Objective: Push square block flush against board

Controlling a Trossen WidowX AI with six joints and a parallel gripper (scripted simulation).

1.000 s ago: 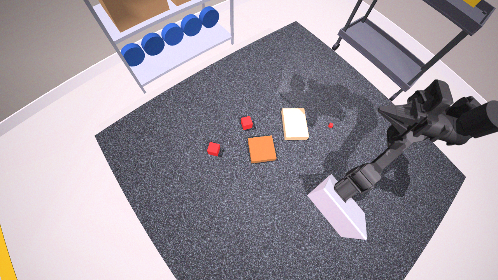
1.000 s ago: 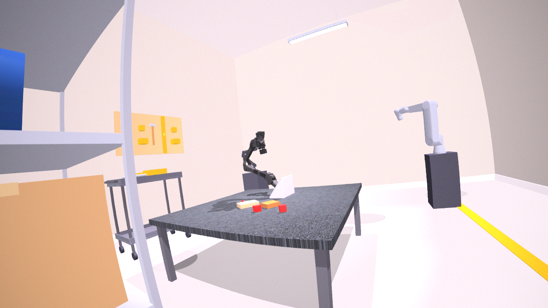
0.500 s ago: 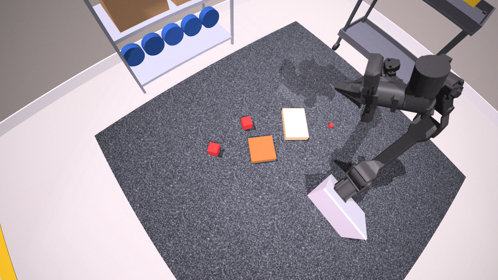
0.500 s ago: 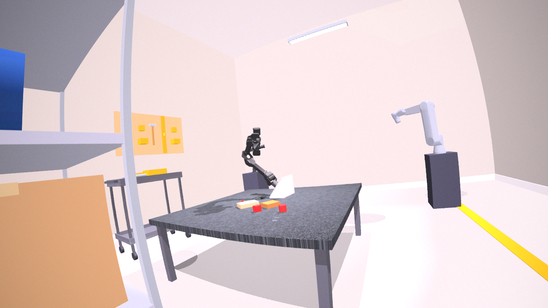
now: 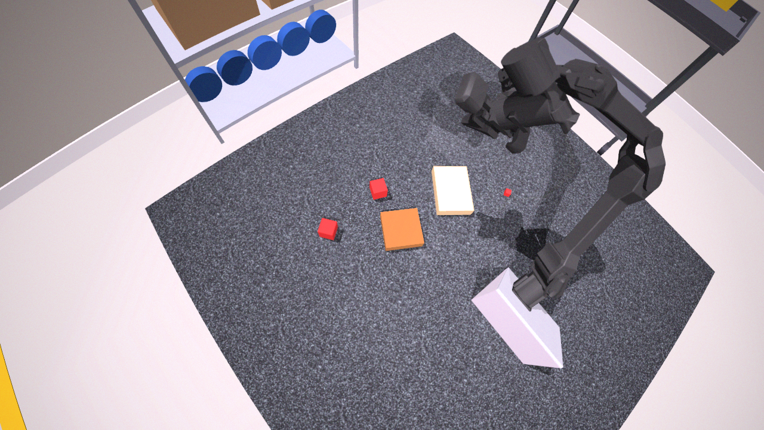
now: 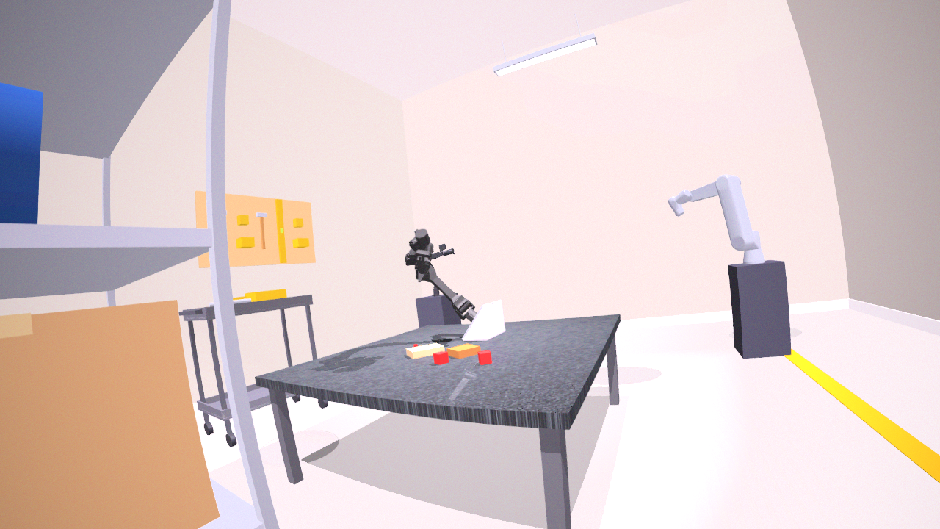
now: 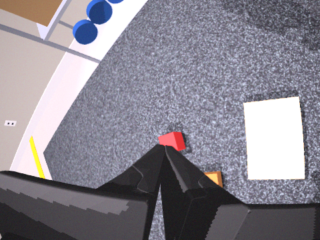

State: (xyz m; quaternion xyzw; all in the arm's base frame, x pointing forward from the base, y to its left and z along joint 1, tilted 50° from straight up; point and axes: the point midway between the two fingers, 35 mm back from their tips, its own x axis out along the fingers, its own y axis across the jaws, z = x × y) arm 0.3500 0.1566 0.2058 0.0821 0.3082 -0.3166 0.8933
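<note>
The tan board lies 40 mm behind my gripper tip, 50 mm to the right of it and 310 mm below it. Also, from my gripper tip: orange square block 40 mm behind, 150 mm to the left, 310 mm below; then tiny red cube 140 mm behind, 190 mm to the right, 310 mm below.
</note>
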